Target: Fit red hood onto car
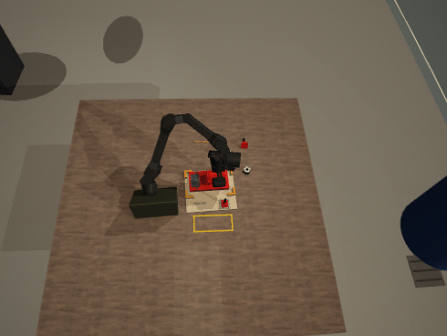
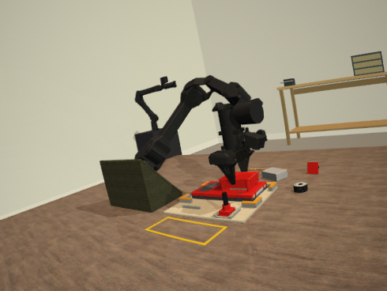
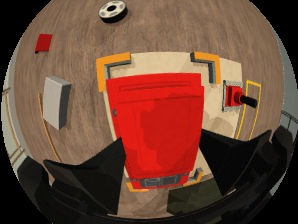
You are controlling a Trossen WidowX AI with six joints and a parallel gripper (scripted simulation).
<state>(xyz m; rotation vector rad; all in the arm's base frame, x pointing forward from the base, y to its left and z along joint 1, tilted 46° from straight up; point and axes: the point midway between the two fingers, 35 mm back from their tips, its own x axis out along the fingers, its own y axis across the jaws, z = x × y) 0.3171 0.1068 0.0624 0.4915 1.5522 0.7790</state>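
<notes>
Right now the grey engine block is 2 cm below my gripper tip. From my gripper tip the other things lie so: red hood right at my gripper tip; then thin stick 24 cm to the left, 4 cm below, 4 cm behind; then black-and-white wheel 16 cm ahead, 7 cm to the left, 4 cm below.
</notes>
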